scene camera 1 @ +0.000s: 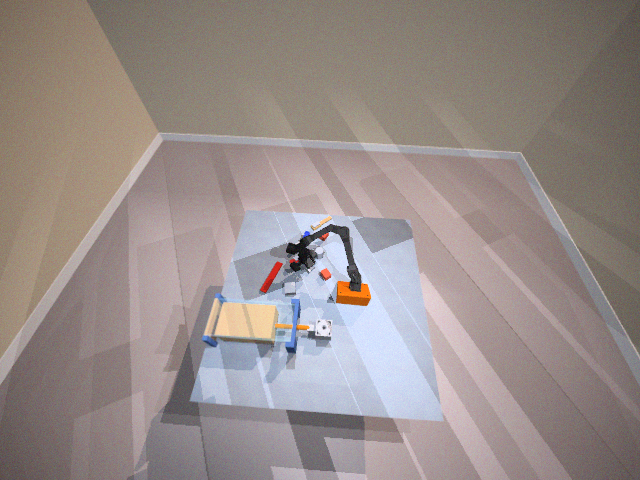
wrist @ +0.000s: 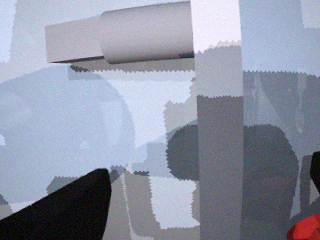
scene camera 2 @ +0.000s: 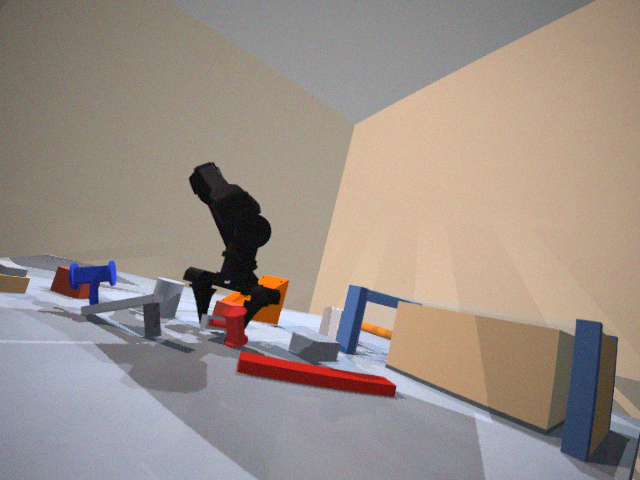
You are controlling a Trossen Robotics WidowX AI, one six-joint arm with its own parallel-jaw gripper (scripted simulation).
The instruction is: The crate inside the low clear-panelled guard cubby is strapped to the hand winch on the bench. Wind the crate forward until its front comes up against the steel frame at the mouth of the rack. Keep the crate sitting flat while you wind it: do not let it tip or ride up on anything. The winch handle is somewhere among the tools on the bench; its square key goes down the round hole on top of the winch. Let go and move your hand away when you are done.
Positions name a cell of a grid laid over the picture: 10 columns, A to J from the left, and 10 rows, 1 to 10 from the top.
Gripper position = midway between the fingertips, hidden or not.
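Observation:
I find my gripper (scene camera 2: D7), and the wrist view gives it to me as well, my gripper (wrist: G8). There is a grey block (scene camera 2: E8); in the wrist view the block is out of frame. A red flat bar (scene camera 2: D8) is here too, though the wrist view misses it, since the bar is out of frame there. I also see a red knob (scene camera 2: D7), and a blue spool tool (scene camera 2: B6) as well.

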